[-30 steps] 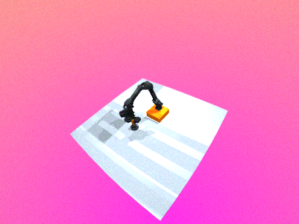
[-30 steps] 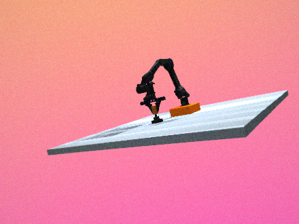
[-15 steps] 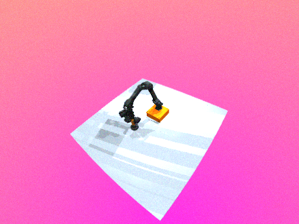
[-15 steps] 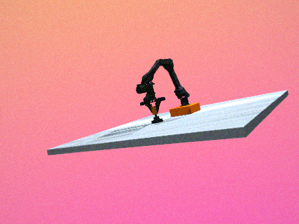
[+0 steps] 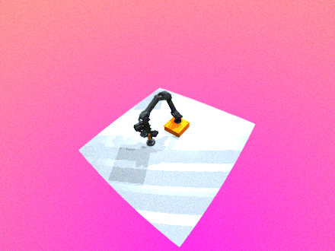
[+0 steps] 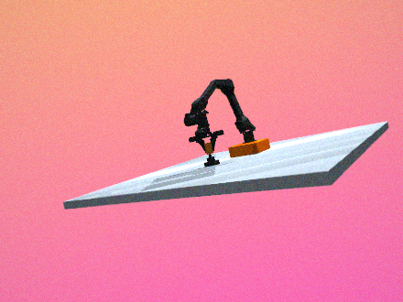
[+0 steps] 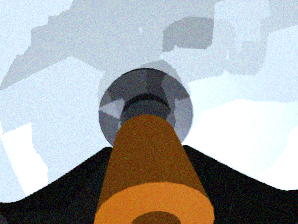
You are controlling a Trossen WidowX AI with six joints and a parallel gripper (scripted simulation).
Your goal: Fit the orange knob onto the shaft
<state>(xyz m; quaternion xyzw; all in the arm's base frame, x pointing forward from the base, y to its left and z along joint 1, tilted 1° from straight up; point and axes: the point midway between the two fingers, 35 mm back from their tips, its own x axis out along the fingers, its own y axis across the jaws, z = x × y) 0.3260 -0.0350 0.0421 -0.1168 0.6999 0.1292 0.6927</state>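
My gripper tip is 2 cm below the orange knob. Round my gripper tip: pedestal (4 cm below).
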